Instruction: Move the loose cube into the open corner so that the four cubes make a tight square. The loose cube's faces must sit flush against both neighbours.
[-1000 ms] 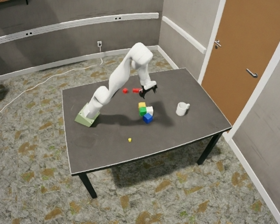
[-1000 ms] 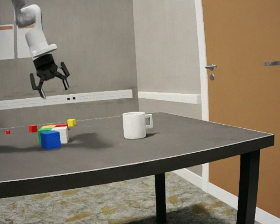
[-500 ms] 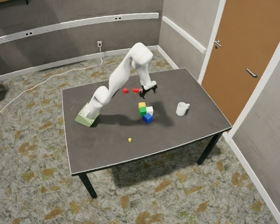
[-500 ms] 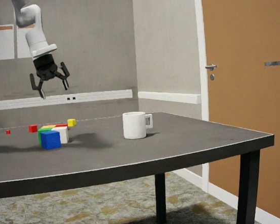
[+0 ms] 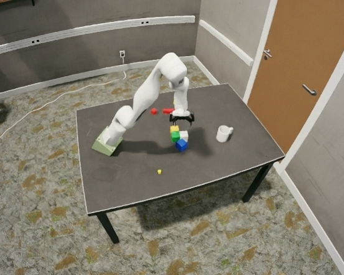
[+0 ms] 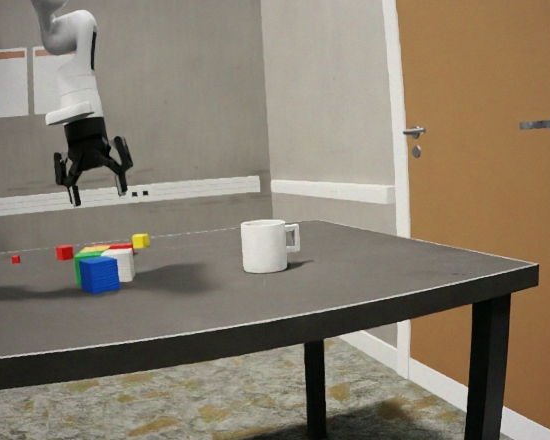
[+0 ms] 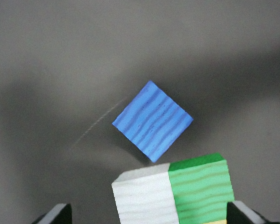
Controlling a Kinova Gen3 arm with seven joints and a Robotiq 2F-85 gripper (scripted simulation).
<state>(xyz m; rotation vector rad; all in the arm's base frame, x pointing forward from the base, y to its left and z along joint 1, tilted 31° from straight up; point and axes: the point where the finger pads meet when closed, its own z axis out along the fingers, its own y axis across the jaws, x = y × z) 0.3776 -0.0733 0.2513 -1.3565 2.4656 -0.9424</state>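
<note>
Right now my hand is 3 cm past the blue cube, 5 cm to the left of it and 13 cm above it. From my hand the other things lie so: white mug: 27 cm ahead, 12 cm to the right, 12 cm below; then tiny yellow cube: 24 cm behind, 14 cm to the right, 15 cm below; then red bar: 9 cm ahead, 28 cm to the left, 14 cm below.
</note>
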